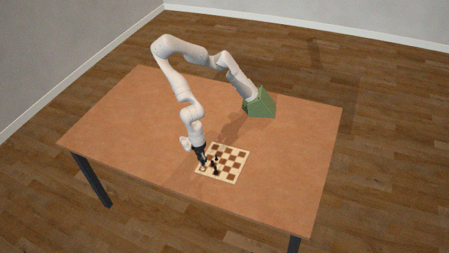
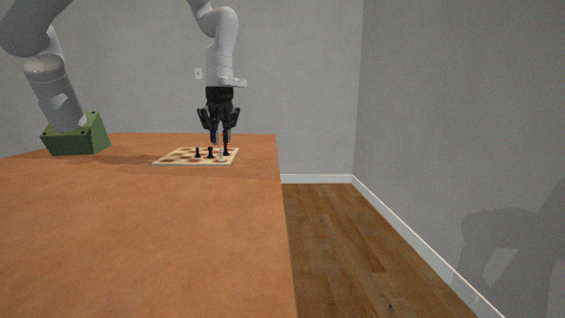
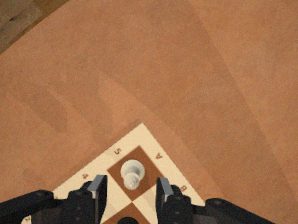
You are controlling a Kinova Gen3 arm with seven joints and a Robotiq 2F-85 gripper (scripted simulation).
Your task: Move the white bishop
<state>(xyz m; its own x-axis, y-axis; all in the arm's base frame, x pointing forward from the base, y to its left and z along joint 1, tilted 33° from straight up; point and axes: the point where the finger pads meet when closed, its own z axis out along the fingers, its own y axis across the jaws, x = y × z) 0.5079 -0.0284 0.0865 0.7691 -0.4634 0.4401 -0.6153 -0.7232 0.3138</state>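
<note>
Now: hand 5 cm above the white bishop. The rest, counted from my hand: pawn 8 cm behind, 6 cm below, 4 cm to the left; chessboard 8 cm behind, 7 cm to the left, 7 cm below.
</note>
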